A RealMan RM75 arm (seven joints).
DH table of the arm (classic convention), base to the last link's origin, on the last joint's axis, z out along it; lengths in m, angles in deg. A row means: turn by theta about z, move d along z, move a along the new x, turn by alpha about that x. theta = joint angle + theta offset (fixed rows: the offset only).
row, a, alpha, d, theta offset
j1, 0, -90, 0.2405, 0
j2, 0, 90, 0, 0
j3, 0, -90, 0.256, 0
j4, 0, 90, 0, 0
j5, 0, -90, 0.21, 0
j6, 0, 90, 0, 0
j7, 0, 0, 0.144, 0
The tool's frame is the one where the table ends.
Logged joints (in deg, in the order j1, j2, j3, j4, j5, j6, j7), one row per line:
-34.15 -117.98 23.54 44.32 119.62 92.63 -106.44
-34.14 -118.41 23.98 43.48 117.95 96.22 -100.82
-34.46 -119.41 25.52 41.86 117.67 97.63 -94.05
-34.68 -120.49 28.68 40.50 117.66 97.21 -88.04
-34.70 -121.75 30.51 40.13 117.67 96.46 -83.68
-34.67 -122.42 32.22 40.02 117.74 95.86 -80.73
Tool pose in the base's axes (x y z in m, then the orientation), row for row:
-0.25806 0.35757 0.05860 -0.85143 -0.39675 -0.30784 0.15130
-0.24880 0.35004 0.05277 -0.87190 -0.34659 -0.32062 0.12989
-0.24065 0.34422 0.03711 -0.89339 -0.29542 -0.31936 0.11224
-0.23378 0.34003 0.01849 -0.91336 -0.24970 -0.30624 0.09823
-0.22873 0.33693 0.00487 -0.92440 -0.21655 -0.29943 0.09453
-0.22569 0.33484 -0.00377 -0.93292 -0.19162 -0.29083 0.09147
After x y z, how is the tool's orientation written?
As a quaternion, x y z w.
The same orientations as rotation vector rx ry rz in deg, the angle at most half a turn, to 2 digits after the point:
-140.05 -65.26 -50.64
-145.16 -57.70 -53.38
-150.24 -49.68 -53.71
-154.86 -42.34 -51.92
-157.07 -36.79 -50.88
-158.80 -32.62 -49.50

